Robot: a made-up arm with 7 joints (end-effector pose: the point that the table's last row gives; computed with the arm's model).
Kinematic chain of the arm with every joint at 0, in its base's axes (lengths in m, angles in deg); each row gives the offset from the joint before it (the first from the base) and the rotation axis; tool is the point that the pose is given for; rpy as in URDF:
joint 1: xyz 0 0 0.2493 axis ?
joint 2: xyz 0 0 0 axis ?
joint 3: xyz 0 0 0.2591 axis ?
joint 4: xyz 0.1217 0 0 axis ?
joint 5: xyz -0.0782 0 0.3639 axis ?
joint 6: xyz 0 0 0 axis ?
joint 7: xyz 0.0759 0 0 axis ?
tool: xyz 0 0 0 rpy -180 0 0
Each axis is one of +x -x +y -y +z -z.
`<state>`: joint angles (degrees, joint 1 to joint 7).
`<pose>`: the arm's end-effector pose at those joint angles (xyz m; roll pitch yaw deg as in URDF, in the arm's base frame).
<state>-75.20 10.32 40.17 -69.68 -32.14 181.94 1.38</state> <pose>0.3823 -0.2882 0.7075 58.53 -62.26 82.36</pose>
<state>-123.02 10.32 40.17 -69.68 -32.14 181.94 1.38</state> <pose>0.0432 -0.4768 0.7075 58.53 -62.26 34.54</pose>
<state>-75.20 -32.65 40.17 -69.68 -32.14 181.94 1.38</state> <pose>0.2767 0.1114 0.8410 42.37 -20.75 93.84</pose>
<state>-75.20 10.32 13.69 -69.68 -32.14 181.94 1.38</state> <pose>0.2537 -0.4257 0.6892 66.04 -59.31 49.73</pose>
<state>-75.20 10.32 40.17 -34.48 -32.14 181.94 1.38</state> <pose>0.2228 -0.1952 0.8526 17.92 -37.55 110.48</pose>
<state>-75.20 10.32 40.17 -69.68 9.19 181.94 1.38</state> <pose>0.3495 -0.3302 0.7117 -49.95 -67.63 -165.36</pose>
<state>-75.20 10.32 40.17 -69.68 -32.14 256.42 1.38</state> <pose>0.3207 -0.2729 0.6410 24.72 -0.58 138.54</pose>
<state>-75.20 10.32 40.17 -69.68 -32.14 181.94 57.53</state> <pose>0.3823 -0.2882 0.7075 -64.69 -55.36 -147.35</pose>
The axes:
joint 1: +z
joint 2: +y
joint 3: +z
joint 4: -y
joint 5: +z
joint 6: -y
joint 7: -z

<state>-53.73 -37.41 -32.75 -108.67 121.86 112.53 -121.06</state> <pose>-0.1103 -0.3905 0.6665 17.07 -34.00 135.92</pose>
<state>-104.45 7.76 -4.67 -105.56 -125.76 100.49 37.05</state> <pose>-0.1796 -0.5579 0.3805 62.27 -3.18 -80.95</pose>
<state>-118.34 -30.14 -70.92 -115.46 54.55 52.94 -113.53</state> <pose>-0.4836 0.1272 0.4601 73.31 -80.15 54.45</pose>
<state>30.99 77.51 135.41 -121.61 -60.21 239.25 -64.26</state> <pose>-0.0475 0.2933 0.6095 5.06 6.21 -80.32</pose>
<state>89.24 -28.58 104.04 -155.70 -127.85 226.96 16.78</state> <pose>-0.2736 -0.0918 0.1940 -170.83 -13.15 -52.69</pose>
